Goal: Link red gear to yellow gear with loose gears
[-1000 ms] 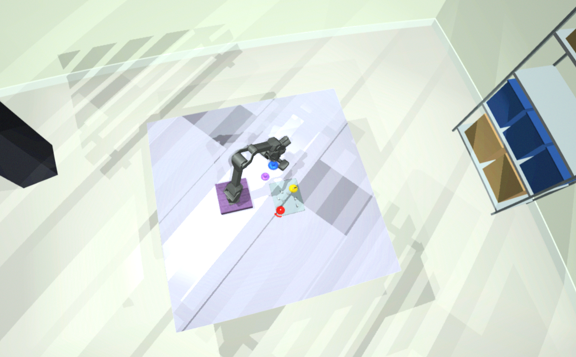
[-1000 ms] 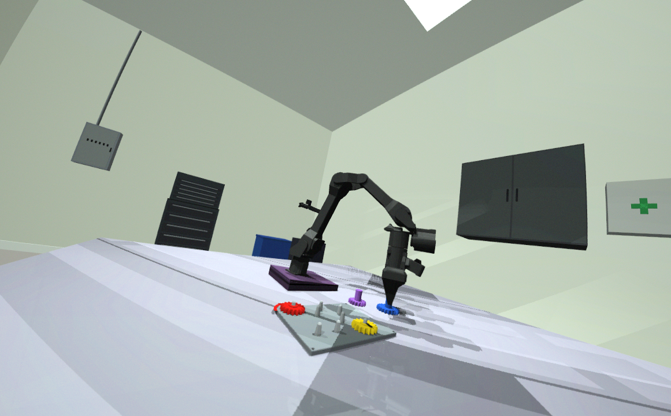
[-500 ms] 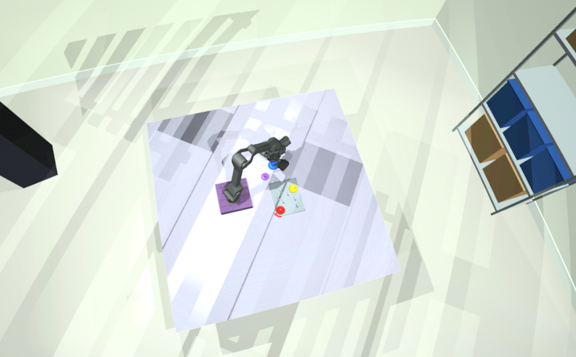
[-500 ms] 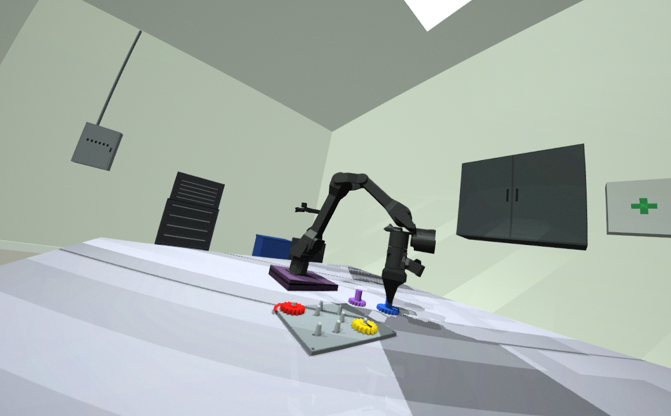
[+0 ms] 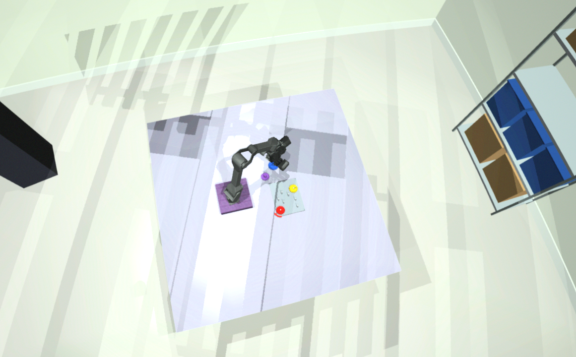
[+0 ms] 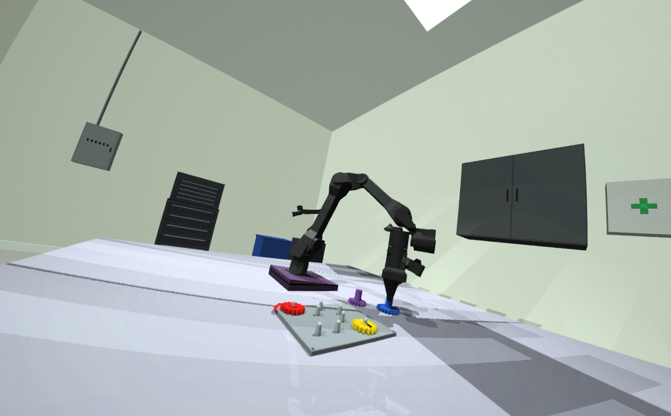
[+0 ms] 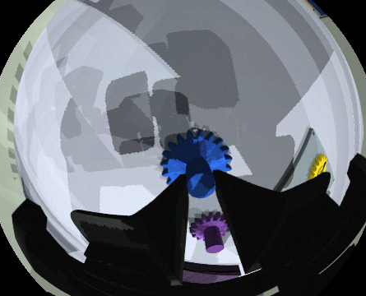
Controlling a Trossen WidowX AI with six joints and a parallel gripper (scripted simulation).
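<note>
My gripper tip is now 8 cm past the red gear, 28 cm to the left of it and 1 cm above it. From my gripper tip the other things lie so: yellow gear 5 cm ahead, 19 cm to the right, 1 cm below; then purple gear 8 cm behind, 5 cm to the right, 1 cm below; then blue gear 1 cm below.
</note>
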